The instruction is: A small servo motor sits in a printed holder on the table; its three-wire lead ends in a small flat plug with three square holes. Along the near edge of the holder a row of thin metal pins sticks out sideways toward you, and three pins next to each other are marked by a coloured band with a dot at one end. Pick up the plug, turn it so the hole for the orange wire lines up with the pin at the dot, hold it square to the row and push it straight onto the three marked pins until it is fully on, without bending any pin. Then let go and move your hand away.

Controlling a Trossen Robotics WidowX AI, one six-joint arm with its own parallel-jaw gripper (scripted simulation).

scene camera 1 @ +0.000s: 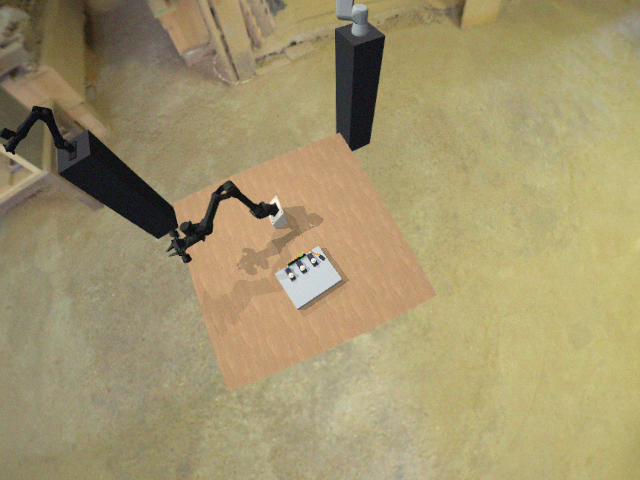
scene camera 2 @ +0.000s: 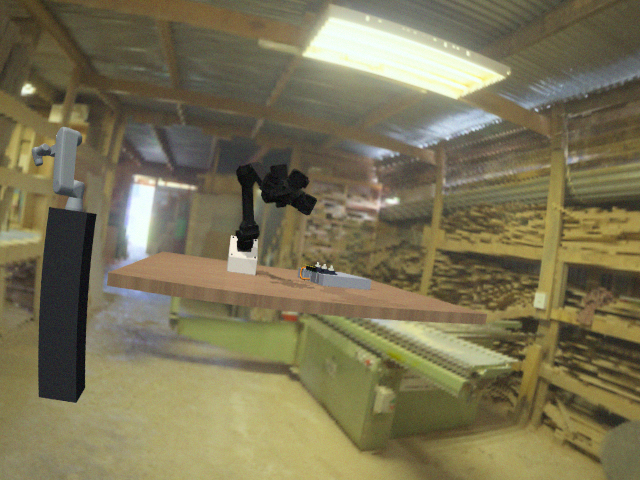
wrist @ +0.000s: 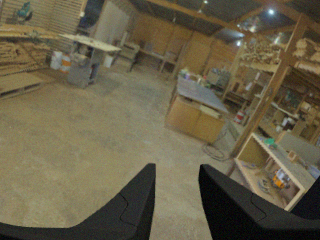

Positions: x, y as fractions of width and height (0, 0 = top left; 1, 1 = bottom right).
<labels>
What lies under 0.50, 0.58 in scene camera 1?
A grey printed holder.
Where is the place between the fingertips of my gripper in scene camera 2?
0.46, 0.41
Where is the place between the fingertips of my gripper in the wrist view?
0.55, 0.71
</labels>
